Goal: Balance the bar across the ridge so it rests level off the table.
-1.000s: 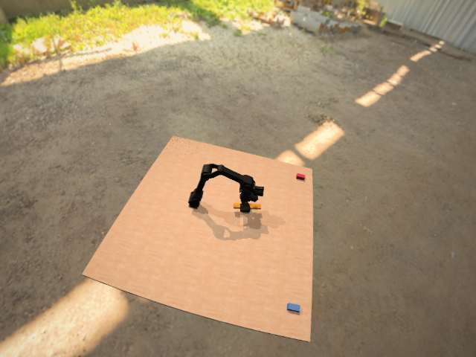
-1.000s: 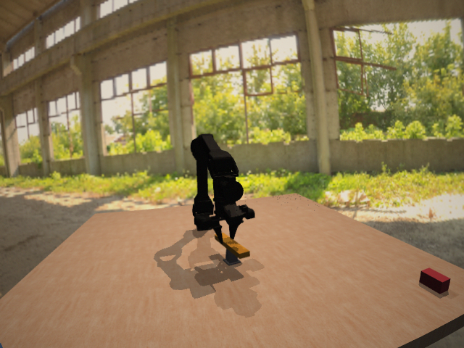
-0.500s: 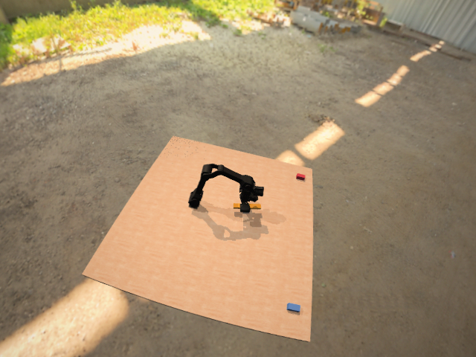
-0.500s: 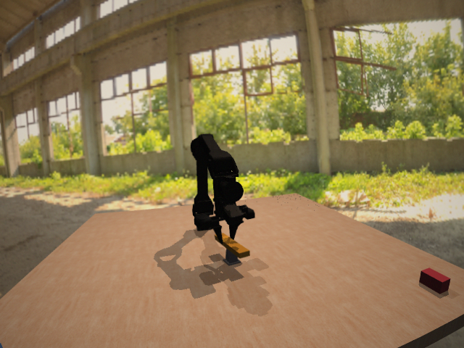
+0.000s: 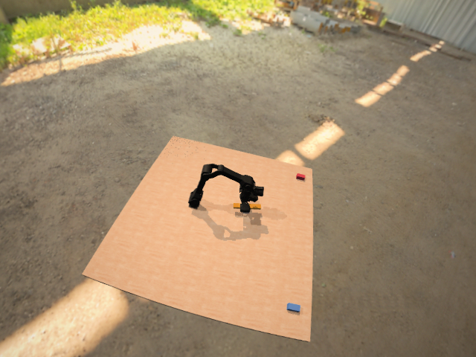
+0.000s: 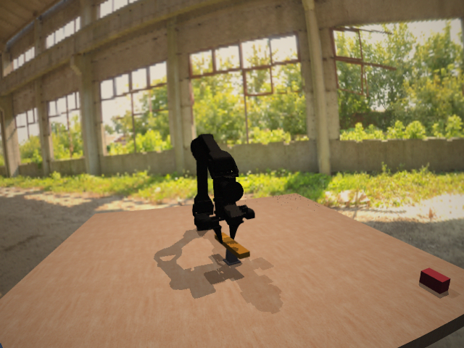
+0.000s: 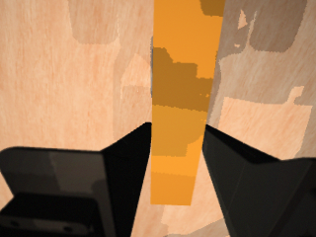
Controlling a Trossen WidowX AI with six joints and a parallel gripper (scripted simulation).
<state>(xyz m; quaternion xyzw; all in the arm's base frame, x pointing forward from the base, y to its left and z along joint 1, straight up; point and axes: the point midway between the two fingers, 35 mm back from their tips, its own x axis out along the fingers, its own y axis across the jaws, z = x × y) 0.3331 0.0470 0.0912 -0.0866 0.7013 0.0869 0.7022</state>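
My gripper tip is now 3 cm short of the orange bar and 1 cm to the right of it. From my gripper tip the other things lie so: blue block 41 cm ahead, 55 cm to the right, 4 cm below; red block 41 cm ahead, 45 cm to the left, 4 cm below.
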